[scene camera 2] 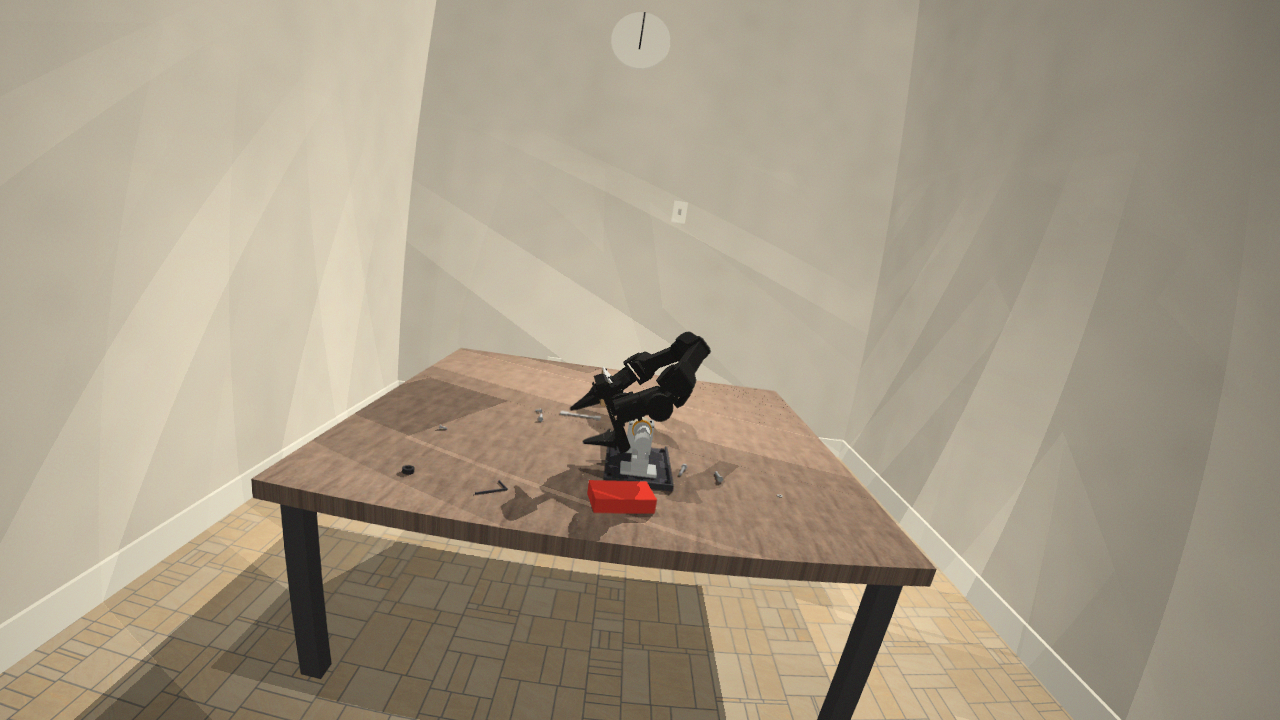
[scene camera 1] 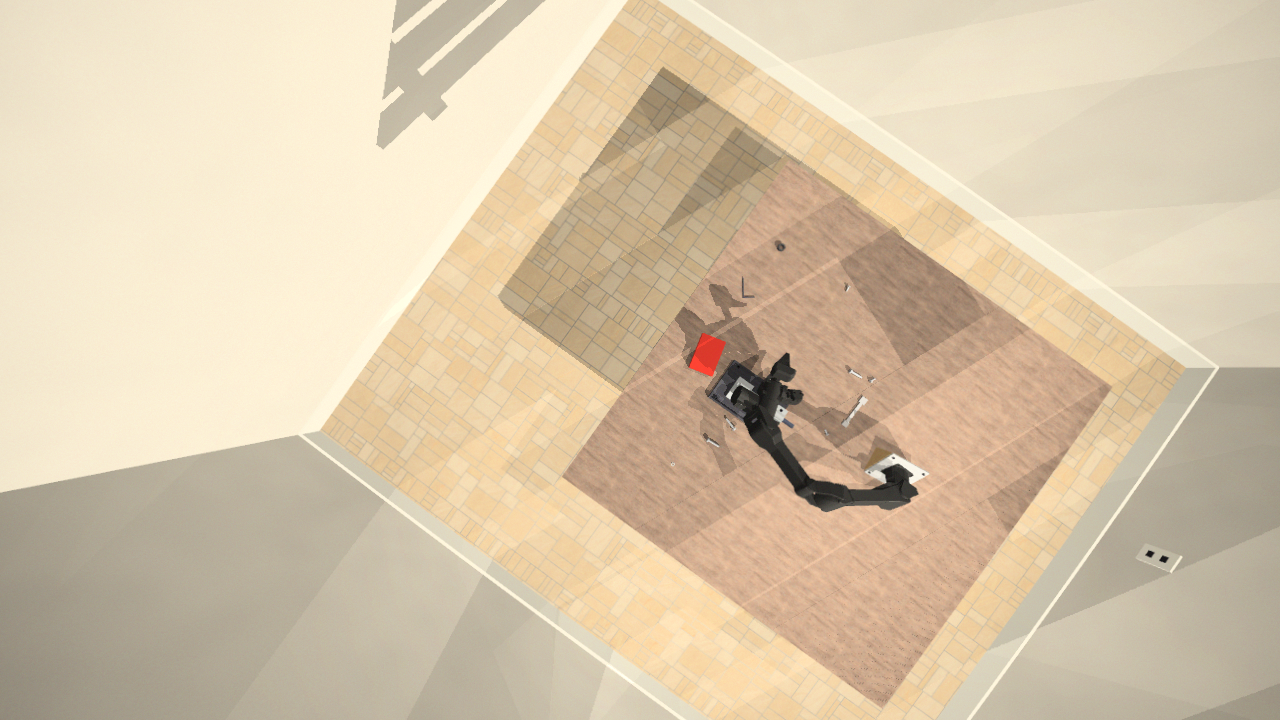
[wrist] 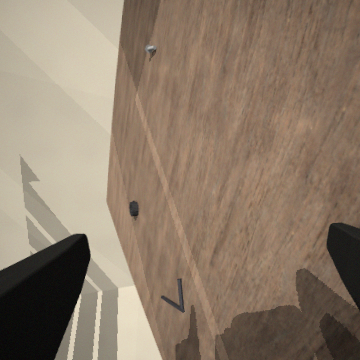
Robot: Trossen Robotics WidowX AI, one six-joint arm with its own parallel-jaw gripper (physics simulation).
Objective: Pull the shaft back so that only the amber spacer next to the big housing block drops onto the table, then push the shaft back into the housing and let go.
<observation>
The table carries a red block. Further things: my gripper.
My gripper is seen too in scene camera 1 and in the wrist view.
</observation>
